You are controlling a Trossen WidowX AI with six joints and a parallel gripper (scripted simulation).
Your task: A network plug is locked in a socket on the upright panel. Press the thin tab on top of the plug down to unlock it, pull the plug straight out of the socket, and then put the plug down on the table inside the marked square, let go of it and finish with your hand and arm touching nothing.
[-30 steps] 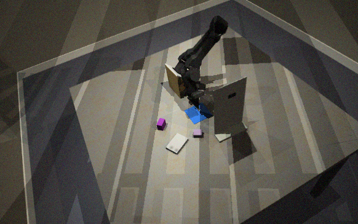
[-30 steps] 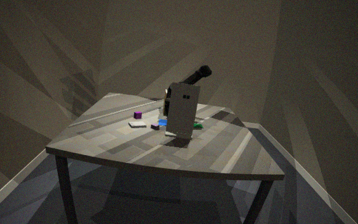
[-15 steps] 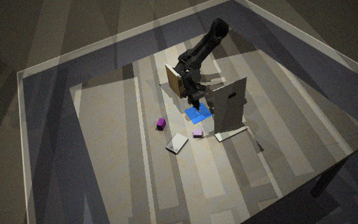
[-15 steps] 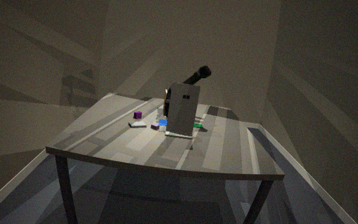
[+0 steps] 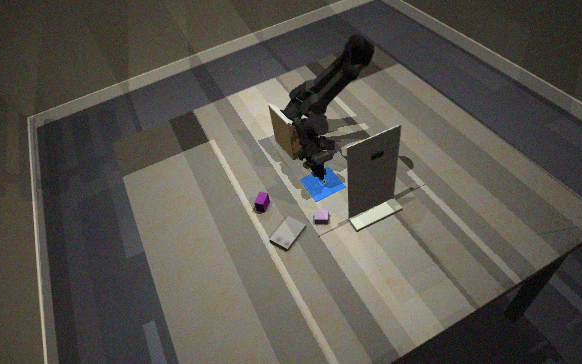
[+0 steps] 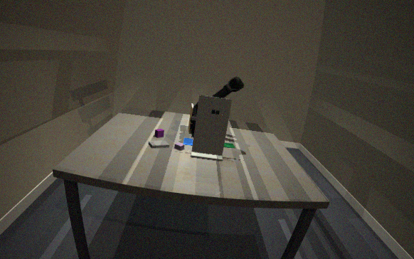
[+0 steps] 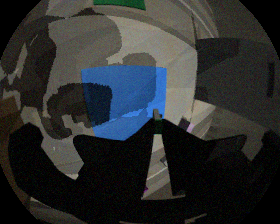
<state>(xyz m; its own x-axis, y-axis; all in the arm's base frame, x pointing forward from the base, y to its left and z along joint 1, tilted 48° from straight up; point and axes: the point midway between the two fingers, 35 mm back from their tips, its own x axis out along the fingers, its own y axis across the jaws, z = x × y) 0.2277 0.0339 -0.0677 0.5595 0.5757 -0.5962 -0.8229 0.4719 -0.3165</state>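
Right now the blue marked square is 40 mm below my gripper tip and 10 mm behind it. The rest, counted from my gripper tip: green flat piece (210 mm to the left, 40 mm below, 20 mm behind); network plug (right at my gripper tip); flat grey plate (200 mm to the right, 110 mm ahead, 30 mm below).
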